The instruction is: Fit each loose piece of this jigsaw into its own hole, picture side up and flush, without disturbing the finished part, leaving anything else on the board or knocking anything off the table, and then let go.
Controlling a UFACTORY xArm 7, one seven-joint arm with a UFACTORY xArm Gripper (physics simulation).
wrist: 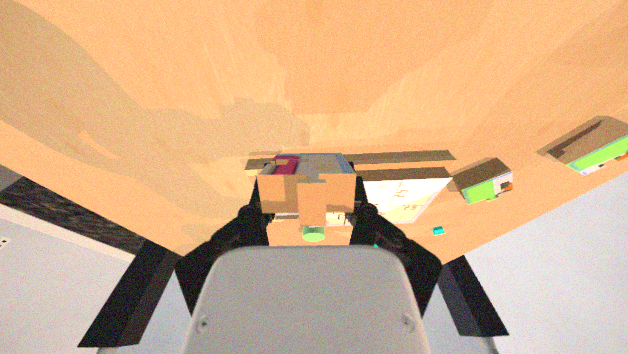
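My gripper (309, 173) is shut on a thick jigsaw piece (326, 192) with plain wood-coloured sides and a notch. Its picture face, grey with a magenta patch and a blue edge, shows foreshortened along the top. Behind and below it, partly hidden by the piece and fingers, lies the pale jigsaw board (385, 197) with thin markings and brown edges. I cannot tell whether the piece touches it. Two loose pieces with green, white and orange pictures lie to the right: a nearer piece (481, 189) and a farther piece (602, 155), cut off by the view's edge.
A green round object (313, 234) shows below the held piece. A small cyan block (438, 230) lies right of the fingers. A long brown strip (400, 158) lies beyond the pale board. The wooden table's edges run diagonally at lower left and lower right.
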